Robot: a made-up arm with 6 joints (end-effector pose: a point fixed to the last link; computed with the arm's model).
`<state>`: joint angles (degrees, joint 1 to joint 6).
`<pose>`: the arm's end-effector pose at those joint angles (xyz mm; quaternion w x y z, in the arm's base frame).
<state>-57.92 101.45 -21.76 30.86 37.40 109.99</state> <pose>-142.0 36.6 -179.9 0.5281 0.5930 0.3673 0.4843</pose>
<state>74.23 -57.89 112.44 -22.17 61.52 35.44</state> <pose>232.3 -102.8 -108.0 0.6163 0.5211 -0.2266 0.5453</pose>
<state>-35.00 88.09 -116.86 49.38 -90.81 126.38</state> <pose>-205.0 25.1 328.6 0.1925 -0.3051 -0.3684 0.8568</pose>
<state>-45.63 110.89 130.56 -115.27 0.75 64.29</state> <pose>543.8 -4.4 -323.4 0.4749 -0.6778 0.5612 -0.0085</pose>
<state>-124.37 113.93 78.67 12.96 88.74 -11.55</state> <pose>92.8 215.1 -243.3 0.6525 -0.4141 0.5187 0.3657</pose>
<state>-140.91 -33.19 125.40 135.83 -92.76 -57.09</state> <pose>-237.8 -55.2 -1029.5 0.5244 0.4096 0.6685 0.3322</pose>
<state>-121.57 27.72 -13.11 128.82 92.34 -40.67</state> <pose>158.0 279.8 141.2 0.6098 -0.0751 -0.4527 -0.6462</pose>
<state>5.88 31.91 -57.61 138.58 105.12 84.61</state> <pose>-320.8 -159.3 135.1 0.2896 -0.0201 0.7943 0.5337</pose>
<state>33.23 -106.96 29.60 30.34 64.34 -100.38</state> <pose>-275.8 -113.5 -391.7 0.0584 0.2057 0.7995 -0.5614</pose>
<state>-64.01 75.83 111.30 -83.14 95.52 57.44</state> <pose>169.2 2.8 -306.5 0.5543 -0.7009 0.3719 -0.2513</pose>
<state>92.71 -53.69 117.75 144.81 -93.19 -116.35</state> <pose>361.8 140.7 -989.9 0.2911 0.6399 -0.4595 -0.5428</pose>
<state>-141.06 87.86 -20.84 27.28 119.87 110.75</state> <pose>150.8 330.3 29.2 0.0147 0.9507 -0.2625 0.1647</pose>
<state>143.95 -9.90 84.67 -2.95 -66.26 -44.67</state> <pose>124.1 -221.0 168.8 0.4229 -0.6234 0.4239 -0.5029</pose>
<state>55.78 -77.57 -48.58 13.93 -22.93 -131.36</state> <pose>84.2 78.6 -214.0 0.4815 0.0524 -0.5253 0.6996</pose>
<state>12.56 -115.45 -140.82 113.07 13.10 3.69</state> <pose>187.2 -162.3 -881.8 0.7434 0.1520 0.5838 -0.2887</pose>
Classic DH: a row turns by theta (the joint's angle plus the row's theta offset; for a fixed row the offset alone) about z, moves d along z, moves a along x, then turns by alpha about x. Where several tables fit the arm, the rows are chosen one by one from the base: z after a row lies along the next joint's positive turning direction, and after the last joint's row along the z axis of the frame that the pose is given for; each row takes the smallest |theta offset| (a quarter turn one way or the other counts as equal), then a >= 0, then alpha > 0; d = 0 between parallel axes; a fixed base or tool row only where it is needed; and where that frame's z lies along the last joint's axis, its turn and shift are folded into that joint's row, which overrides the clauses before.
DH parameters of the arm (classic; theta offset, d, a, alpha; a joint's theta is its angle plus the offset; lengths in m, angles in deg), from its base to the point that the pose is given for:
joint 1: -90 -0.24 0.08 -90
joint 2: -90 -0.09 0.08 -90
joint 3: 90 -0.1 0.28 90
joint 4: 4.9 0 -0.3513 180
joint 5: 4.9 -0.06 -0.05 -90
joint 6: 0 -0.24 -0.13 -90
tool (fixed): 180 0.03 0 0

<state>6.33 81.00 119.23 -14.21 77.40 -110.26</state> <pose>-163.8 66.3 -192.0 0.2052 0.1457 0.0253 0.9675</pose>
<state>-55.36 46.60 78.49 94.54 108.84 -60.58</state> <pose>-35.9 384.1 -229.5 0.0521 -0.2367 -0.7850 -0.5701</pose>
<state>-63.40 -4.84 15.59 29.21 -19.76 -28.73</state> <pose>242.9 -45.5 38.9 0.9419 -0.1611 -0.2832 -0.0812</pose>
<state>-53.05 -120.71 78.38 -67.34 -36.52 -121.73</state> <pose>-192.4 227.7 182.0 0.1631 -0.2181 -0.6558 0.7041</pose>
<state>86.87 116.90 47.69 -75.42 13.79 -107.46</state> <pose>-134.2 -484.1 -388.0 0.9011 -0.1447 0.0765 -0.4015</pose>
